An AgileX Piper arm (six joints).
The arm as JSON. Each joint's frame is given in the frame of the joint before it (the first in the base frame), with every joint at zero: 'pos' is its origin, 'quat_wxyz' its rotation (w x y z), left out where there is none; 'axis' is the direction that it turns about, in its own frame. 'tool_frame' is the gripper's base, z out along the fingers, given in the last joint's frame.
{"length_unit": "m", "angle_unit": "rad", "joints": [
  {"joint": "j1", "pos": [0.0, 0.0, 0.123], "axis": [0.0, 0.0, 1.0]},
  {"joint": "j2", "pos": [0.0, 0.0, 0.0], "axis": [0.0, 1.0, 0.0]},
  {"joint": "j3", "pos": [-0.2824, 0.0, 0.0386], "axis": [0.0, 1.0, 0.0]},
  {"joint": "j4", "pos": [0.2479, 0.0, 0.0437], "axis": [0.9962, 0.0, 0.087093]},
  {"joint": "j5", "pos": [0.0, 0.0, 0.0], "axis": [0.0, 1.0, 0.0]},
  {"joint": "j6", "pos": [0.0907, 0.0, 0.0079], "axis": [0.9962, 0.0, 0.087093]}
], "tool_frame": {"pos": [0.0, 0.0, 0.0], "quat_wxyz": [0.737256, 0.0, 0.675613, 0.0]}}
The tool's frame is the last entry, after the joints.
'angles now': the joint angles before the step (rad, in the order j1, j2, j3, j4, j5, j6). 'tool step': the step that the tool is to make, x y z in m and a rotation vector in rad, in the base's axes. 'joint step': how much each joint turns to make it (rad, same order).
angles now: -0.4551 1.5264 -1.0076 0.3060 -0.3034 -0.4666
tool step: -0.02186 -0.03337 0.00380 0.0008 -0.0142 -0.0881
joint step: -0.1222 -0.0106 0.0000 -0.1155 0.0071 0.1134
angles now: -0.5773 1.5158 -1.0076 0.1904 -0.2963 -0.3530
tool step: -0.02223 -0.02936 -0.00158 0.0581 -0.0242 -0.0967
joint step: -0.1108 0.0000 0.0000 -0.0691 0.0206 0.1242
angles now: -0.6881 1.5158 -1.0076 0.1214 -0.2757 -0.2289
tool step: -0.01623 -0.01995 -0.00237 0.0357 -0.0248 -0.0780
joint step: -0.0737 0.0068 0.0000 -0.0081 -0.0001 0.0512
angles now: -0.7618 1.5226 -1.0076 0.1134 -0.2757 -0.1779
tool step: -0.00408 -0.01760 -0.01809 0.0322 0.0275 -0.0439
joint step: -0.0429 0.0535 -0.0001 -0.0029 -0.0111 0.0067
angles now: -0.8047 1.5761 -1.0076 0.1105 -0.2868 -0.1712
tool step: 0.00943 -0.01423 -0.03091 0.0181 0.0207 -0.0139
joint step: -0.0062 0.1012 -0.0001 0.0009 -0.0742 0.0010
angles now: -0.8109 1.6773 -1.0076 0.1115 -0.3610 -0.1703
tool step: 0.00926 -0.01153 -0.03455 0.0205 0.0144 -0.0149
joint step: 0.0000 0.1086 0.0000 0.0117 -0.0844 0.0002
